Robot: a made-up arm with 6 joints.
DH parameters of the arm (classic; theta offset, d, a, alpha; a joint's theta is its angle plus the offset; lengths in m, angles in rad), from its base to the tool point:
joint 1: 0 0.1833 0 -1.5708
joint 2: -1.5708 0 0.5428 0
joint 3: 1.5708 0.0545 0 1.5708
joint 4: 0 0.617 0 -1.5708
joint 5: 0 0 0 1.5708
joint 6: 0 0.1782 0 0
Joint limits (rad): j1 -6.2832..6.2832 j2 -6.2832..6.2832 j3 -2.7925..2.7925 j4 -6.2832..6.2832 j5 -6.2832..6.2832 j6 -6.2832..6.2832
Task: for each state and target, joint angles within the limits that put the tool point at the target. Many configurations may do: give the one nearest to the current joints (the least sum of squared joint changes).
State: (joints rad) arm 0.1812 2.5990 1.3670 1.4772 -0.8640 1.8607
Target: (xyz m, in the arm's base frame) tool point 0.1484 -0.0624 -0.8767
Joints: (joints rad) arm 0.1572 2.3420 1.1781 1.4468 -0.9076 1.8607
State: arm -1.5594 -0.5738 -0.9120 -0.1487 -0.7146 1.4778
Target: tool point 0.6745 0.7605 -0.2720
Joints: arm -2.2202 -1.3173 -0.9980 -0.2159 -0.6419 1.4778
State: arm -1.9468 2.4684 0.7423 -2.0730 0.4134 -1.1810
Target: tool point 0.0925 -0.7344 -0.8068
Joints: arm -1.4385 2.0541 0.7927 -2.0892 0.3957 -1.1810
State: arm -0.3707 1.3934 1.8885 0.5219 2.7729 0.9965
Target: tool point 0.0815 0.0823 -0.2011
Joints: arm -0.2355 1.9592 2.1826 0.4667 2.5525 0.9965
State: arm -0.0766 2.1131 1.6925 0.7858 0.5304 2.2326
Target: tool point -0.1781 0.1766 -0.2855
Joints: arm -0.2066 1.9774 2.2725 0.7438 0.7452 2.2326
